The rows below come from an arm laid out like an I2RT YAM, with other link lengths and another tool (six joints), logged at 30 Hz.
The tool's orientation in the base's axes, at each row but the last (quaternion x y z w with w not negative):
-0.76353 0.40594 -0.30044 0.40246
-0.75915 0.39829 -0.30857 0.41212
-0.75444 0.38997 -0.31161 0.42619
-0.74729 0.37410 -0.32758 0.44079
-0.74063 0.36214 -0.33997 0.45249
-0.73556 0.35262 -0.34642 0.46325
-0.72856 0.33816 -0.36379 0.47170
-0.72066 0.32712 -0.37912 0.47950
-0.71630 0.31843 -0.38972 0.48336
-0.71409 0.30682 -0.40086 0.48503
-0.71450 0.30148 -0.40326 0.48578
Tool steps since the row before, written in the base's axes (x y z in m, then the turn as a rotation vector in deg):
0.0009 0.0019 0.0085 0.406 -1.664 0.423
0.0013 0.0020 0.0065 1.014 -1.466 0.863
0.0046 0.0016 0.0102 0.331 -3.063 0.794
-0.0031 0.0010 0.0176 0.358 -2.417 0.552
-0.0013 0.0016 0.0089 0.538 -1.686 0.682
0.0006 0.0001 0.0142 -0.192 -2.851 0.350
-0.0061 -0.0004 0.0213 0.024 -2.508 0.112
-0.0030 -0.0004 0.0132 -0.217 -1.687 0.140
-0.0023 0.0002 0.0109 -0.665 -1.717 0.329
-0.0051 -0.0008 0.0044 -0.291 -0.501 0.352
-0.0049 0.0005 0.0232 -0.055 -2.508 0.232
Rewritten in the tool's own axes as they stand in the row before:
-0.0001 -0.0083 -0.0028 1.689 0.060 -0.507
-0.0002 -0.0068 -0.0013 1.880 -0.605 -0.155
0.0023 -0.0111 -0.0002 2.891 0.208 -1.311
0.0004 -0.0154 -0.0091 2.319 0.206 -0.926
-0.0004 -0.0084 -0.0036 1.816 -0.195 -0.513
0.0028 -0.0133 -0.0042 2.360 0.632 -1.523
0.0017 -0.0188 -0.0115 2.132 0.710 -1.119
0.0019 -0.0119 -0.0061 1.333 0.442 -0.969
0.0014 -0.0101 -0.0044 1.184 0.310 -1.414
-0.0006 -0.0036 -0.0057 0.368 -0.145 -0.550
0.0037 -0.0217 -0.0087 2.102 0.653 -1.226

